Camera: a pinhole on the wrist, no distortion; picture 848 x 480 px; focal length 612.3 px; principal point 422.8 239.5 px. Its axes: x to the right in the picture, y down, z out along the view. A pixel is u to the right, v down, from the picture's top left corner.
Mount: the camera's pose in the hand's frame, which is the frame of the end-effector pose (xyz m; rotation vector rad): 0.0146 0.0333 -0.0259 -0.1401 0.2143 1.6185
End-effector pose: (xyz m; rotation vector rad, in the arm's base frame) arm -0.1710 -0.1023 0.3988 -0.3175 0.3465 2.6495
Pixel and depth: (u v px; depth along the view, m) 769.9 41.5 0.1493
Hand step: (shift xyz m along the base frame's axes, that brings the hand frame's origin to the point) -0.1412 -0.0773 0.1037
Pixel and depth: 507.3 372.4 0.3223
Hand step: -0.0736 -0.0616 0.3054
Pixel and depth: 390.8 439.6 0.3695
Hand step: -0.0200 -0.0142 0.3667
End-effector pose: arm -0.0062 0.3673 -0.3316 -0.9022 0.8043 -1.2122
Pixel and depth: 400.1 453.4 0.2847
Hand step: 0.2521 0.1172 0.0410
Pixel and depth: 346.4 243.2 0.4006
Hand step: 0.3709 0.0308 0.0941
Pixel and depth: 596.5 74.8 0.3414
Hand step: 0.3571 -0.0492 -0.0713
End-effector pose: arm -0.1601 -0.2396 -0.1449 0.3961 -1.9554 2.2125
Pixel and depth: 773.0 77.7 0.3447
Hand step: -0.1688 -0.3048 -0.2294
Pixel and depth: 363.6 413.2 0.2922
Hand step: 0.0566 -0.2724 -0.0505
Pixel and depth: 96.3 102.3 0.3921
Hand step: -0.0655 -0.3902 0.1570
